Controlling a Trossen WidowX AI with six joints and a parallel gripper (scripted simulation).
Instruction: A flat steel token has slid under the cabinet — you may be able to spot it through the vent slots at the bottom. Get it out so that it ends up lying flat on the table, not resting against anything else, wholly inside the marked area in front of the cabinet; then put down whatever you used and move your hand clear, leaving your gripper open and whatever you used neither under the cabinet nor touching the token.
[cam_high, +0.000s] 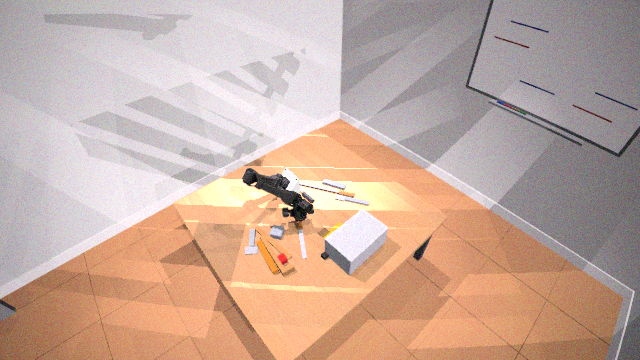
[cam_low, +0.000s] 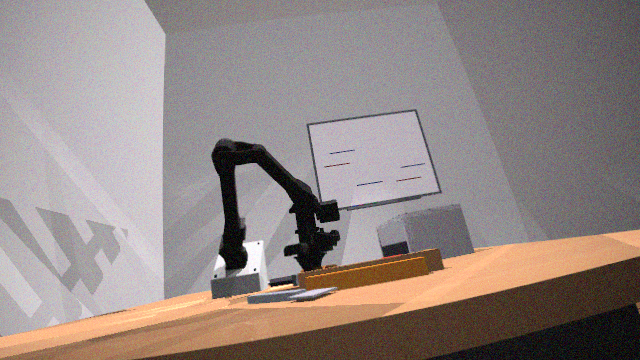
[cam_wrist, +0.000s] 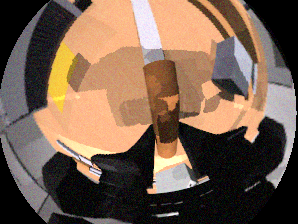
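Right now the grey bar is 37 cm to the left of my gripper tip and 10 cm behind it. The rest, counted from my gripper tip: thin wooden stick (22 cm to the right, 4 cm ahead); red block (24 cm to the right, 18 cm ahead, 1 cm above); grey block (16 cm to the right, 1 cm above).
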